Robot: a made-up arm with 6 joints.
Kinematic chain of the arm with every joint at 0, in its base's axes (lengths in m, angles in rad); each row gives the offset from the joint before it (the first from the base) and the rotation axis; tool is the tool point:
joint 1: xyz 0 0 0.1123 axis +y
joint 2: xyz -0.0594 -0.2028 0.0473 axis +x
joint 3: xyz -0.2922 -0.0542 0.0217 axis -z
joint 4: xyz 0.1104 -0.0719 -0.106 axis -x
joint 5: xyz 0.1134 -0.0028 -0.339 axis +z
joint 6: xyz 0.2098 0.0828 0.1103 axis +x
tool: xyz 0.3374 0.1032 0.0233
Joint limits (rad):
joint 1: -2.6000..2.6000
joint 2: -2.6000..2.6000
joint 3: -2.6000..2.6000
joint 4: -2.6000..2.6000
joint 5: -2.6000..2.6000
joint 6: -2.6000..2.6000
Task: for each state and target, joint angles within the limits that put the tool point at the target. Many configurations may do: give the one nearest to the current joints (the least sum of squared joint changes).
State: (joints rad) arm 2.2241 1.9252 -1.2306 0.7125 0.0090 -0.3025
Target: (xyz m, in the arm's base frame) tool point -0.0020 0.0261 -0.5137
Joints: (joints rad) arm 2.6000 1.8542 -0.8725 0.8393 -0.1111 -0.8868
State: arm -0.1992 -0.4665 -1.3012 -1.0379 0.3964 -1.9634
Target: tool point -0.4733 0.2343 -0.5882
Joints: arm -0.4000 -0.6744 -1.6156 -0.8891 0.2954 -1.9577
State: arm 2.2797 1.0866 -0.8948 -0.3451 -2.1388 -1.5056
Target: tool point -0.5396 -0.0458 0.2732
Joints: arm 2.0576 0.9120 -0.8234 -0.1505 -2.0455 -1.4772
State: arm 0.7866 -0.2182 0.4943 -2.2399 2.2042 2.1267
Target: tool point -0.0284 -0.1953 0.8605
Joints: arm 0.8951 -0.5514 0.7346 -2.3537 2.1620 2.1608
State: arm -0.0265 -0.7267 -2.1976 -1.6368 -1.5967 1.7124
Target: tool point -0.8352 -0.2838 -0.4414
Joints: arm -0.1133 -0.5708 -2.4550 -1.7926 -0.9685 1.5836
